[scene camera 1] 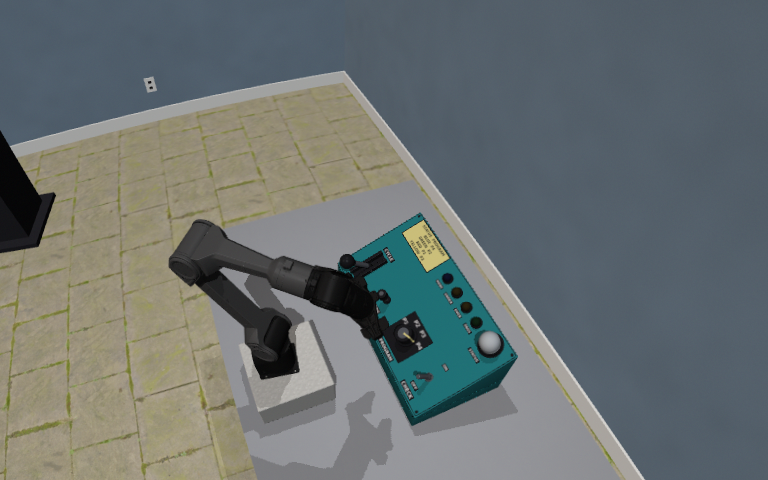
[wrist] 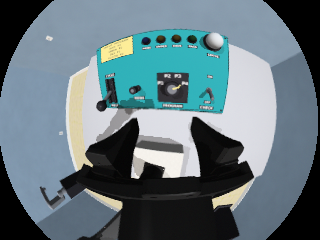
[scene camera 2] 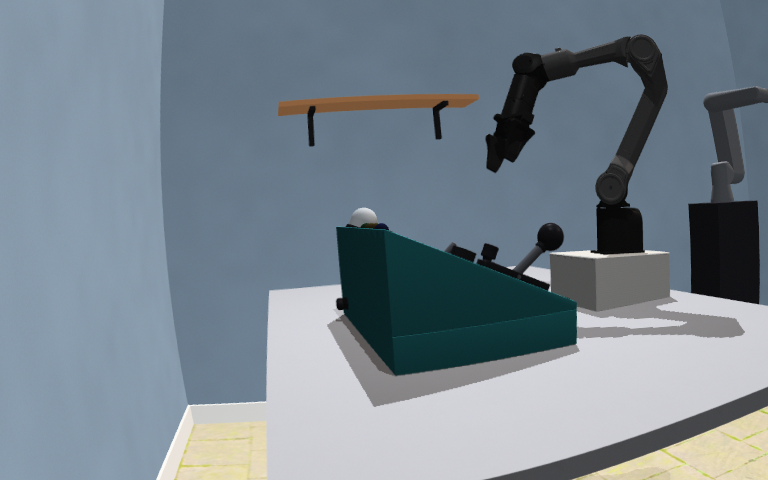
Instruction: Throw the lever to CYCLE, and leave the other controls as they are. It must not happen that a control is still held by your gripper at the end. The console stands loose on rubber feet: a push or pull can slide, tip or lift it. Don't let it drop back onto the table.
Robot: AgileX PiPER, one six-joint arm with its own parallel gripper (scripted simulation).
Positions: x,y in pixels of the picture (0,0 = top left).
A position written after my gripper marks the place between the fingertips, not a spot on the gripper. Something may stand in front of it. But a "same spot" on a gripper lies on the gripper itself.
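You'd find my gripper in scene camera 1 (375,312), and it shows in the wrist view and scene camera 2 as well. On my gripper, (wrist: 112,156) and (scene camera 2: 506,124) are the same spot. There's also a teal sloped console, which shows in scene camera 2 (421,309), in scene camera 1 and in the wrist view. On that console, (wrist: 198,60) and (scene camera 1: 454,343) are the same spot.
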